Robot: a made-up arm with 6 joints. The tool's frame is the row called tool.
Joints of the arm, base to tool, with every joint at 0 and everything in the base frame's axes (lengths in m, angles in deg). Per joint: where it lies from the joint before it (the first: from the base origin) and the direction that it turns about. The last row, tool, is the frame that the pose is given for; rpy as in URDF.
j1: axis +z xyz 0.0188 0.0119 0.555
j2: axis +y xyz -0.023 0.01 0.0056
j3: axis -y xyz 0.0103 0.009 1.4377
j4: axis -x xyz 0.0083 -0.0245 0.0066
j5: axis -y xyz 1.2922 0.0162 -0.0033
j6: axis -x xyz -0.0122 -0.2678 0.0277
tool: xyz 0.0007 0.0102 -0.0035 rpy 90 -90 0
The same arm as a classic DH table. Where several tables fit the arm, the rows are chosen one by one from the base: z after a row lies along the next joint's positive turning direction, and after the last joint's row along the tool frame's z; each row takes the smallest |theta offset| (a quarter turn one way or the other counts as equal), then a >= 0, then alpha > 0; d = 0 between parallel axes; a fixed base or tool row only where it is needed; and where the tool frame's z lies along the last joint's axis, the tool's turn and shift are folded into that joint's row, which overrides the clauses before.
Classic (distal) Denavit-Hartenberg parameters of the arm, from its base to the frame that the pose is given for. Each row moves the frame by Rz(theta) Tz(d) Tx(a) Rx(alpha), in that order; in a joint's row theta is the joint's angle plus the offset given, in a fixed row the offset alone. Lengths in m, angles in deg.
base (fixed): a 0.0222, alpha 0, d 0, theta0 32.33
j1: a -0.023, alpha -90, d 0.5606, theta0 -32.33
j2: a 1.4377, alpha 180, d 0, theta0 -89.59
j3: a 0.0066, alpha -90, d 0.0055, theta0 0.41
j4: a -0.0033, alpha 90, d -1.3005, theta0 0
j5: a 0.0277, alpha -90, d 0.2516, theta0 0
j6: a -0.0035, alpha 90, d 0.0115, theta0 0
tool (fixed): a 0, alpha 0, d -0.0102, theta0 0

